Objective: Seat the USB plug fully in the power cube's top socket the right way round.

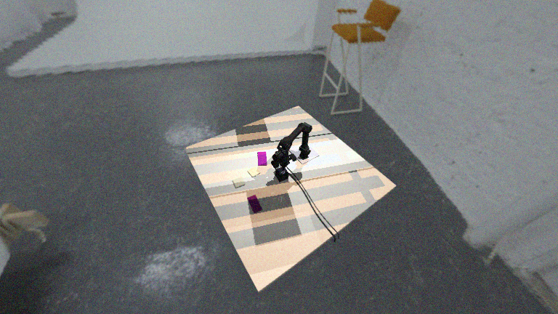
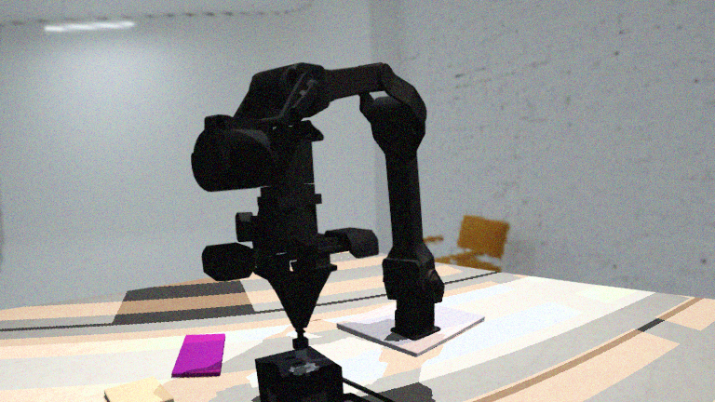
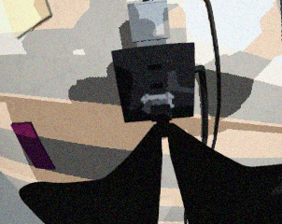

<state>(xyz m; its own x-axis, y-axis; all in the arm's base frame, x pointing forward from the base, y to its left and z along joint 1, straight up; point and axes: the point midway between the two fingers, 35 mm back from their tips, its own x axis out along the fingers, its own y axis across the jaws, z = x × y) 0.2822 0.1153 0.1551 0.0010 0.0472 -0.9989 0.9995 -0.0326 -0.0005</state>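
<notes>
Now: gripper tip 20 mm above the usb plug. From my gripper tip the other things lie so: magenta block: 260 mm to the right, 120 mm below, 60 mm ahead; usb socket: 60 mm below.
</notes>
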